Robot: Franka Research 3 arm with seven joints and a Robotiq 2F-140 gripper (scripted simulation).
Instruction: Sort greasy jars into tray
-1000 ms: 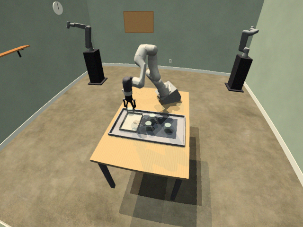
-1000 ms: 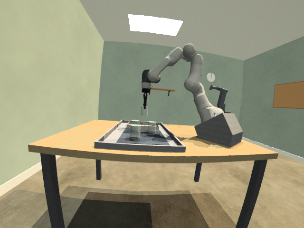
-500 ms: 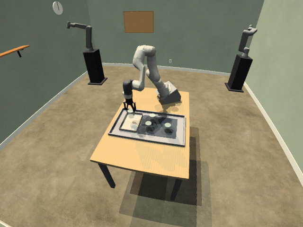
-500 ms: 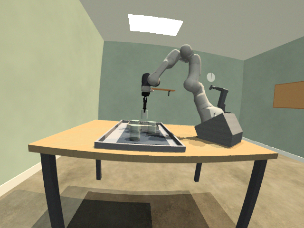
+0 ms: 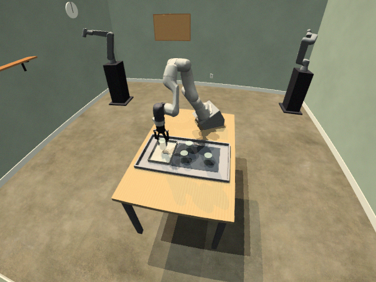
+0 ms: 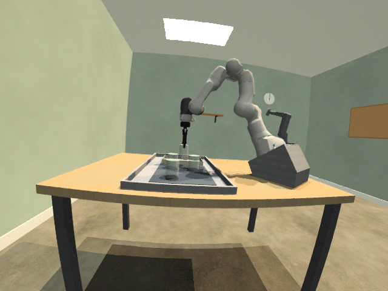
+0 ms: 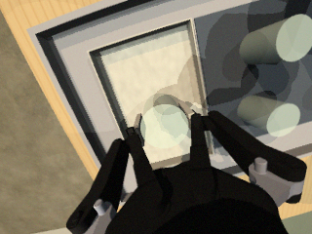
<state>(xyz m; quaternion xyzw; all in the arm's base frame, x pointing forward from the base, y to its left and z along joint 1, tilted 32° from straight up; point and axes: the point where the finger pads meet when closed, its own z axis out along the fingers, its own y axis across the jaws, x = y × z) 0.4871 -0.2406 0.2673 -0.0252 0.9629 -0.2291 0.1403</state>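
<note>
My gripper is now 100 mm above the pale tray and 10 mm short of it. The rest, counted from my hand: dark drying mat: 320 mm to the left, 110 mm below, 20 mm ahead; rimmed steel top: 210 mm to the left, 110 mm below, 30 mm ahead.
</note>
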